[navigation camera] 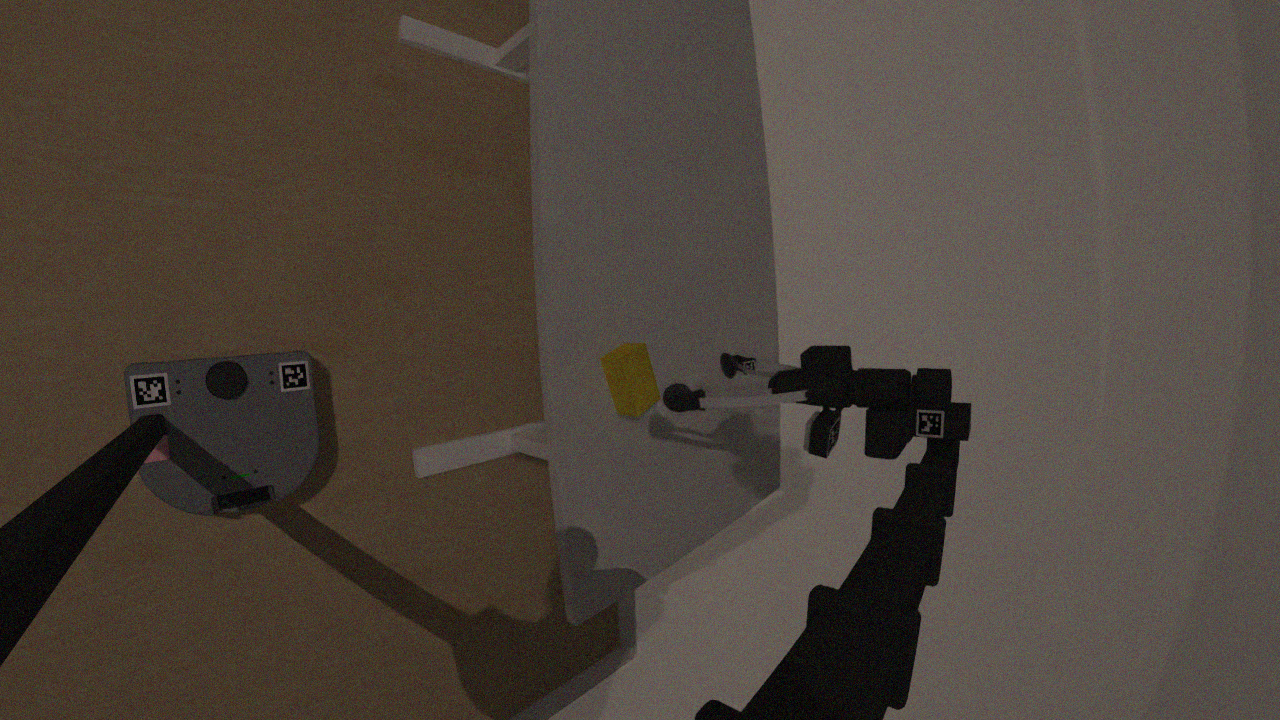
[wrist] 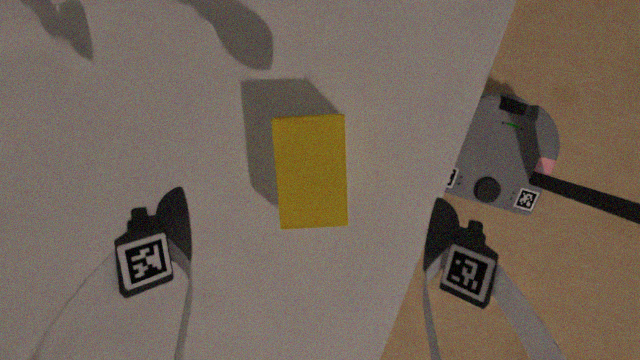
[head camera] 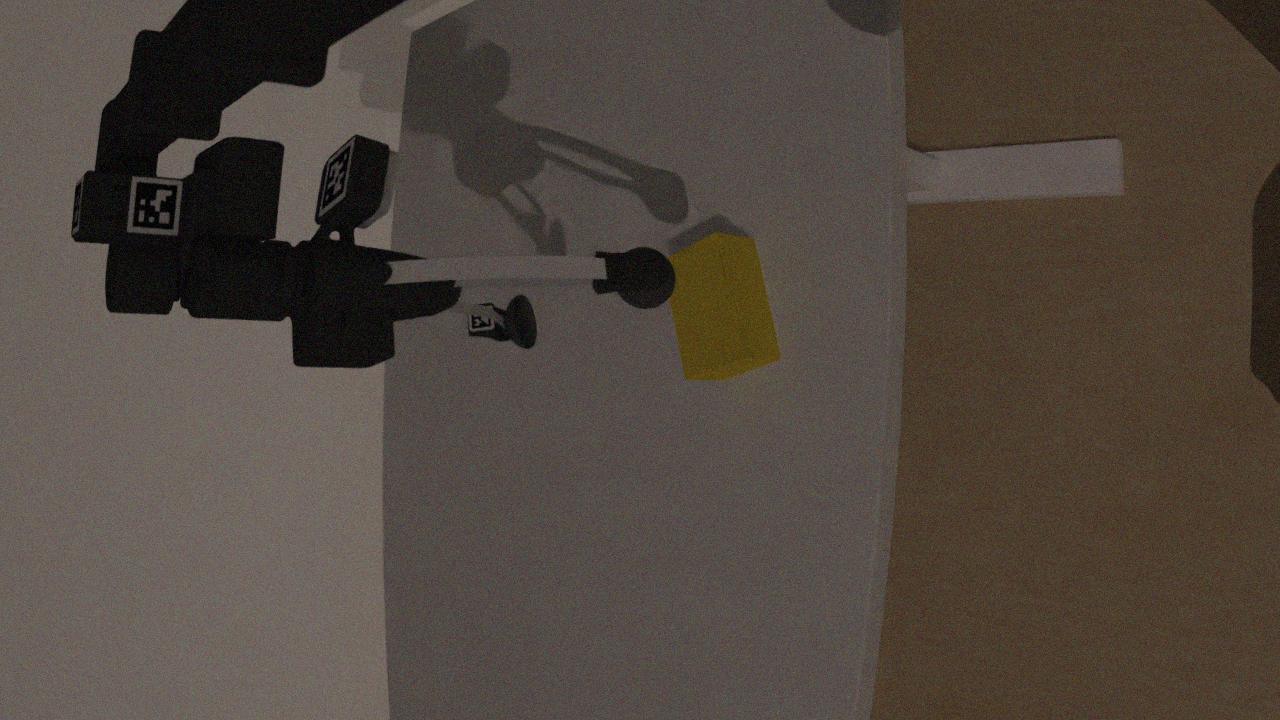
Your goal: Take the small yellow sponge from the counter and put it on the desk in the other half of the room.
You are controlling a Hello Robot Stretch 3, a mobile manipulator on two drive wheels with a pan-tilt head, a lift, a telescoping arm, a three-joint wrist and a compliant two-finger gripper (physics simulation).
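Where they show: gripper, between the fingertips: [navigation camera: 694,380] [head camera: 599,302]; robot's base, origin of its link: [navigation camera: 226,378].
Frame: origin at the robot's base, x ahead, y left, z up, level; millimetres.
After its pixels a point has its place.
Note:
The small yellow sponge [head camera: 726,308] @(x -26, y -515, z 765 mm) [navigation camera: 631,380] @(x -25, y -518, z 765 mm) [wrist: 311,172] stands on the pale grey top of the desk [head camera: 626,537] @(x 182, y -662, z 720 mm) [navigation camera: 644,179] @(x 324, y -626, z 720 mm) [wrist: 400,75], near the edge on the robot's side. My gripper [head camera: 583,300] @(x -23, y -542, z 867 mm) [navigation camera: 705,381] @(x -23, y -542, z 867 mm) [wrist: 309,218] @(x -23, y -542, z 867 mm) is open and empty. It hangs above the desk top, raised clear of the sponge, with its shadow on the top. In the wrist view the sponge lies beyond and between the wide-spread fingertips, with a gap on both sides. The counter cannot be made out in these views.
My base [navigation camera: 241,438] @(x -115, y -14, z 159 mm) [wrist: 500,145] is on the brown wooden floor [head camera: 1074,447] @(x 123, y -498, z 0 mm) [navigation camera: 358,179] @(x 488, y -325, z -1 mm) beside the desk. White desk legs [head camera: 1029,170] [navigation camera: 474,452] stick out at floor level. My arm [head camera: 232,53] @(x -86, y -327, z 1208 mm) [navigation camera: 859,626] @(x -86, y -199, z 1200 mm) reaches over the desk. A pale wall [head camera: 179,537] @(x 286, y -1217, z 1004 mm) [navigation camera: 939,179] @(x 388, y -1219, z 1152 mm) stands behind it.

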